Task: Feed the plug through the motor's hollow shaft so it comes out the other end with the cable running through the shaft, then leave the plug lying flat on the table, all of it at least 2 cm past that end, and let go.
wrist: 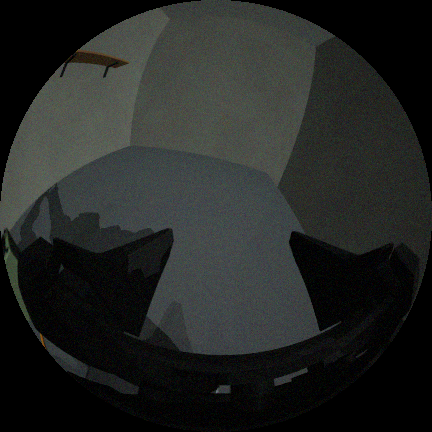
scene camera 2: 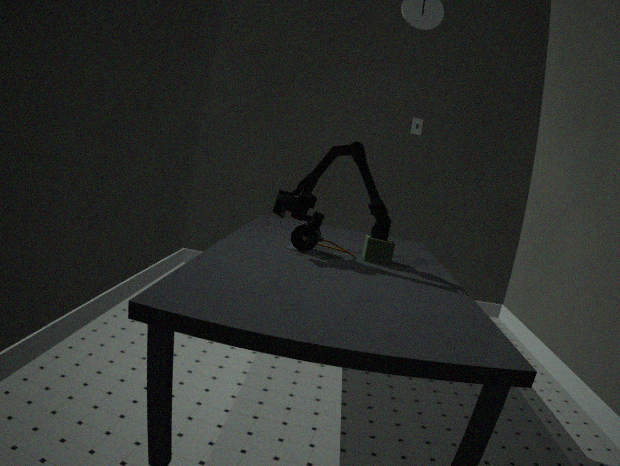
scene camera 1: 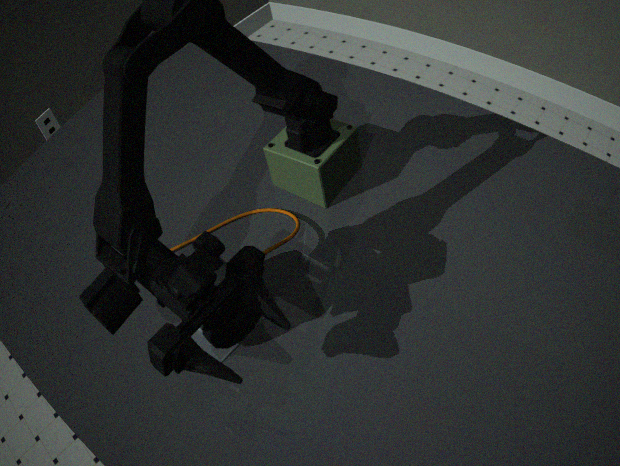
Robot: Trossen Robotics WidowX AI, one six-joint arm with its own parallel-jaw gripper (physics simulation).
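Pixels of known places: gripper, fingertip midpoint: (wrist: 233,236) (scene camera 2: 294,222) (scene camera 1: 266,354); arm's base, link origin: (scene camera 2: 379,238) (scene camera 1: 312,139).
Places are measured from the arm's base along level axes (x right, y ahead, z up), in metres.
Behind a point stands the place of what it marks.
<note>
The motor (scene camera 1: 231,325) {x -0.092, y 0.300, z -0.037 m} (scene camera 2: 296,240) {x -0.091, y 0.313, z -0.052 m} is a black round body, dark against the grey table. In scene camera 1 it is partly hidden behind the gripper. The orange cable (scene camera 1: 269,210) {x 0.025, y 0.100, z -0.086 m} (scene camera 2: 336,247) {x 0.074, y 0.163, z -0.085 m} curves in a loop between the motor and the arm's base; part of it passes out of sight behind the arm and gripper. A bit of the cable (wrist: 42,340) shows at the lower left of the wrist view. The plug cannot be made out in any view. My gripper (scene camera 1: 264,354) {x -0.187, y 0.317, z 0.030 m} (wrist: 233,236) {x -0.187, y 0.317, z 0.030 m} is open and empty, its fingers spread wide close to the motor in scene camera 1.
The arm's base stands on a green box (scene camera 1: 295,175) {x 0.002, y 0.050, z -0.037 m} (scene camera 2: 378,250) {x -0.046, y -0.003, z -0.039 m} (wrist: 12,280) behind the cable loop. The grey table (scene camera 1: 476,360) {x -0.382, y 0.146, z -0.090 m} (scene camera 2: 300,305) {x -0.708, y 0.200, z -0.090 m} (wrist: 220,195) {x -0.474, y 0.307, z -0.090 m} carries the arm's broad shadows. An orange-brown wall shelf (wrist: 96,58) shows high in the wrist view.
</note>
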